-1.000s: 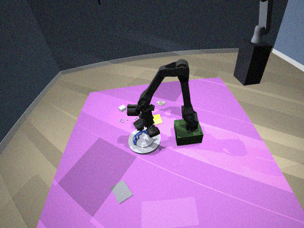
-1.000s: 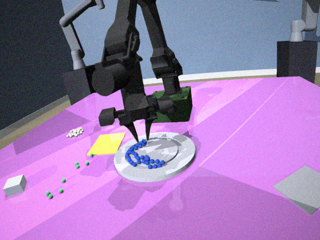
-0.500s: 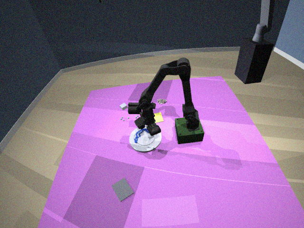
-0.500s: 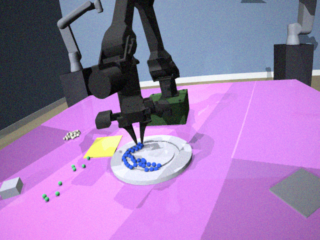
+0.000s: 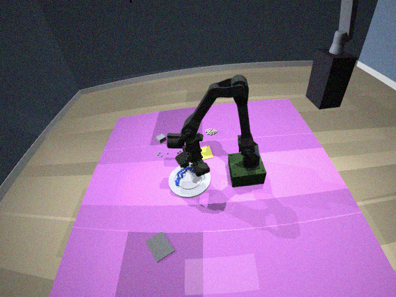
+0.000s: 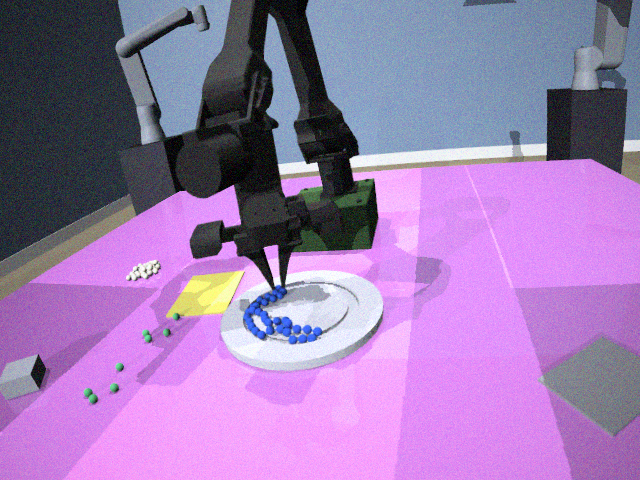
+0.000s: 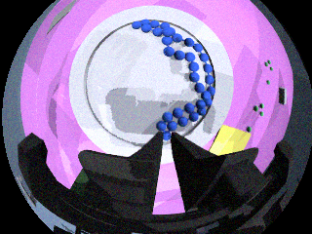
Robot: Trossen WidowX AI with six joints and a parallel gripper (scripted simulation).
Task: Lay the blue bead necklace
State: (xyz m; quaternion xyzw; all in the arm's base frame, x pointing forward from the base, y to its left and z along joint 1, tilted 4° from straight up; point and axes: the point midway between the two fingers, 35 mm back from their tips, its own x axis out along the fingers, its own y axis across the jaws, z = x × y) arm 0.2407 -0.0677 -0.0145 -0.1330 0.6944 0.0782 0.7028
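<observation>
Right now the round white bead board is 4 cm to the left of my gripper tip, 4 cm ahead of it and 1 cm below it. The rest, counted from my gripper tip: yellow sheet 12 cm to the right, 3 cm behind, 2 cm below; grey tile 34 cm to the left, 19 cm ahead, 2 cm below; cube 29 cm to the right, 19 cm ahead, 1 cm below.
</observation>
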